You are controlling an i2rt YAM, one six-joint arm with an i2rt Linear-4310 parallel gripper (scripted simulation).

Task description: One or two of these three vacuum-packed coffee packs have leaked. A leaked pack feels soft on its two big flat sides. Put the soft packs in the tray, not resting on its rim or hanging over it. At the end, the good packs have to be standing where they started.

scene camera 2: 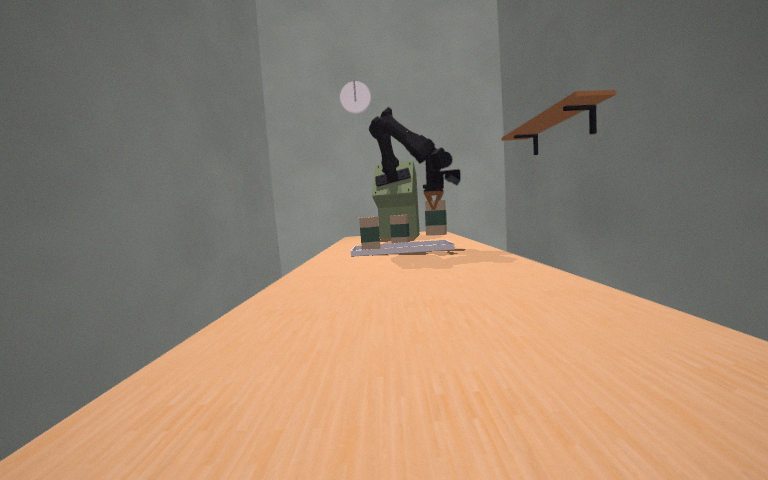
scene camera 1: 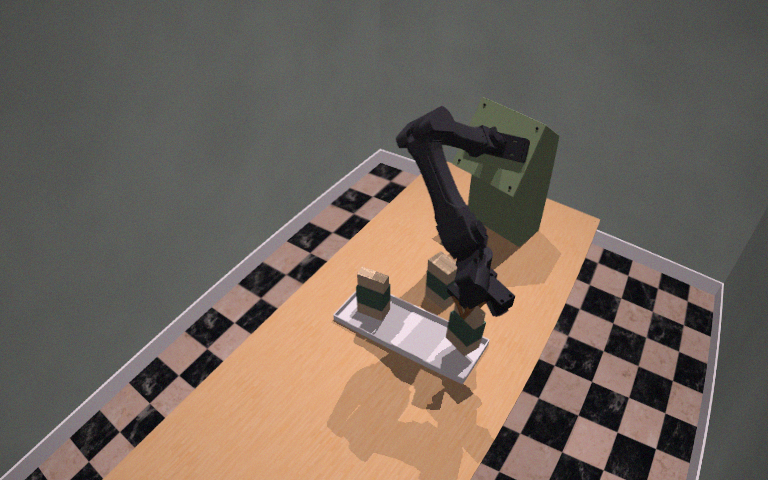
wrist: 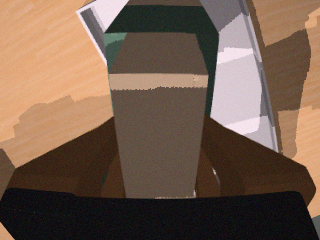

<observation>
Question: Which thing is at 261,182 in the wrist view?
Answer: My gripper.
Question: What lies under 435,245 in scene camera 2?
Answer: A grey tray.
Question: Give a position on a grey tray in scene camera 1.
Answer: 415,330
</observation>
